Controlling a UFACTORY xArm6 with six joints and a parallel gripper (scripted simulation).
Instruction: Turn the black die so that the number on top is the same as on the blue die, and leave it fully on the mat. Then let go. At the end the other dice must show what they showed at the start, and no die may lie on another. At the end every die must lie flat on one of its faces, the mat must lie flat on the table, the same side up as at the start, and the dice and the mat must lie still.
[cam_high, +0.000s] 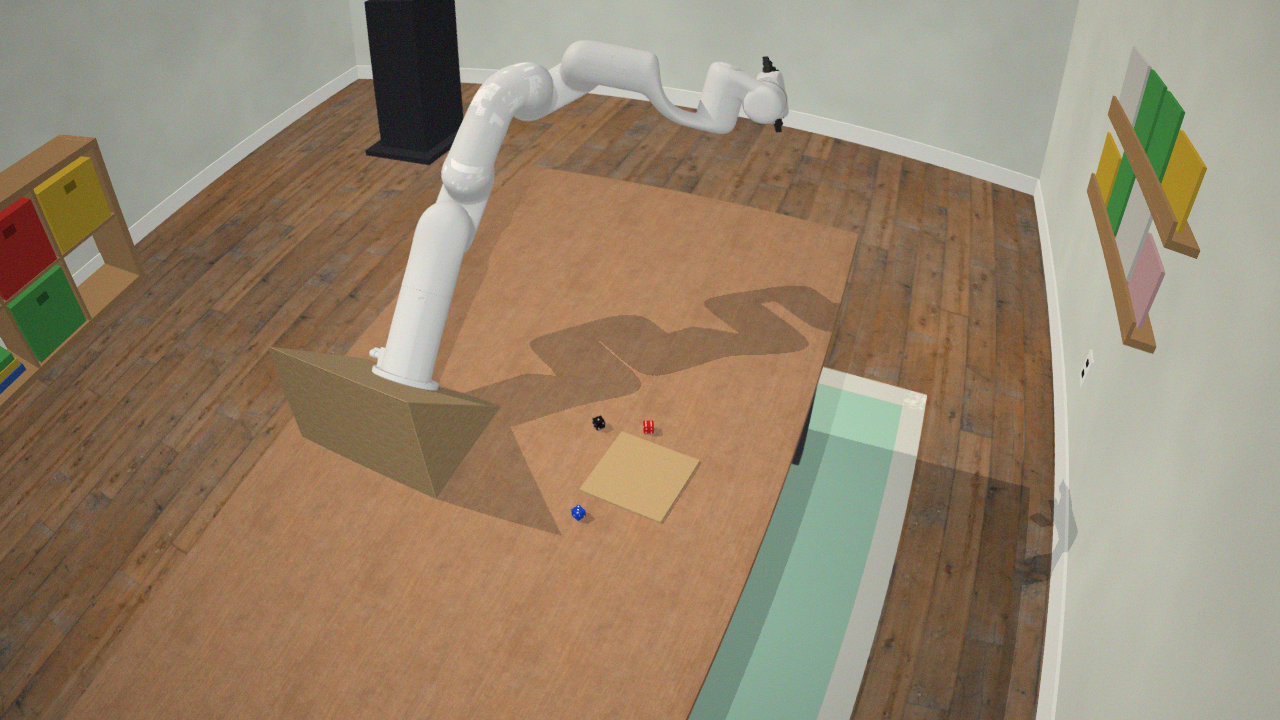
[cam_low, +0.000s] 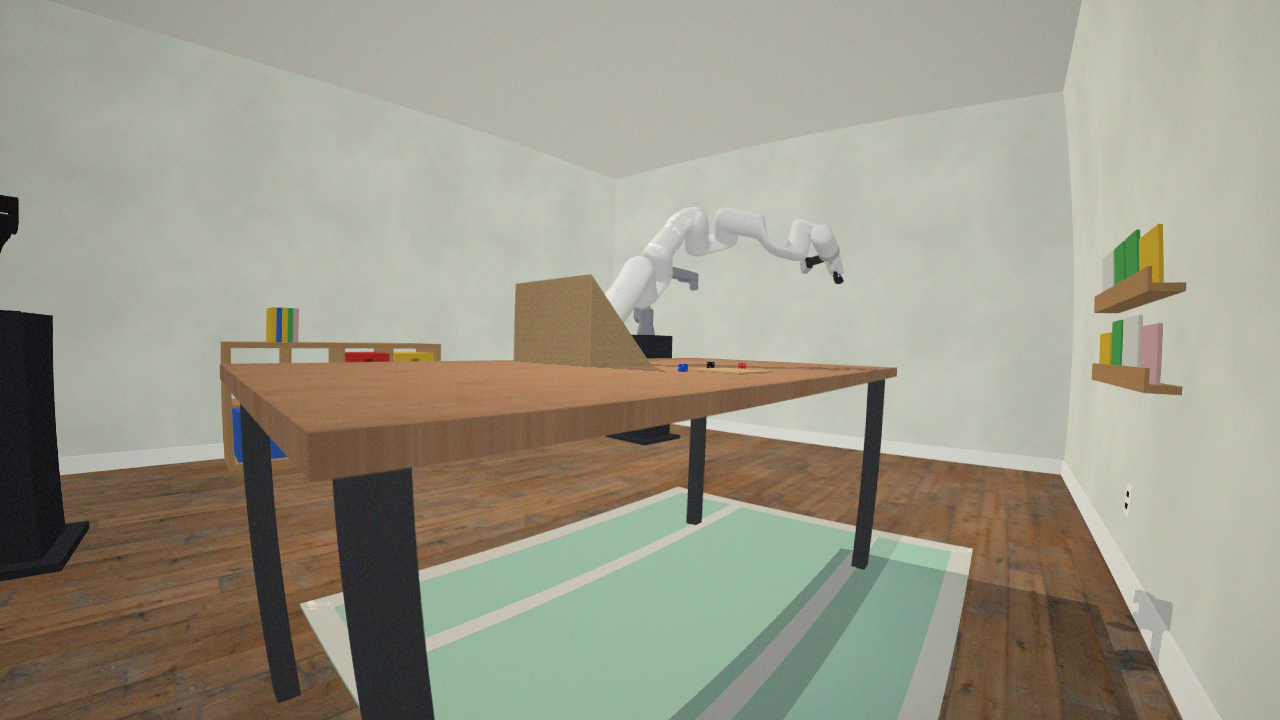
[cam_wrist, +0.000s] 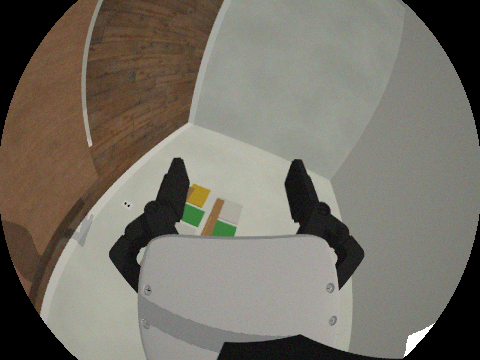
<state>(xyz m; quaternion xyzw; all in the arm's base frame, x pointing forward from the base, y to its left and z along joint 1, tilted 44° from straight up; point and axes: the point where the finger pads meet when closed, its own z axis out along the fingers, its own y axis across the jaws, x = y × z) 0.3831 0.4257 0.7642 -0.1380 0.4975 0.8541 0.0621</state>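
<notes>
My hand is 900 mm to the left of the blue die and 340 mm above it. From my hand the other things lie so: tan mat (50 mm ahead, 790 mm to the right, 350 mm below); then black die (60 mm behind, 720 mm to the right, 340 mm below); then red die (20 mm ahead, 690 mm to the right, 340 mm below).
</notes>
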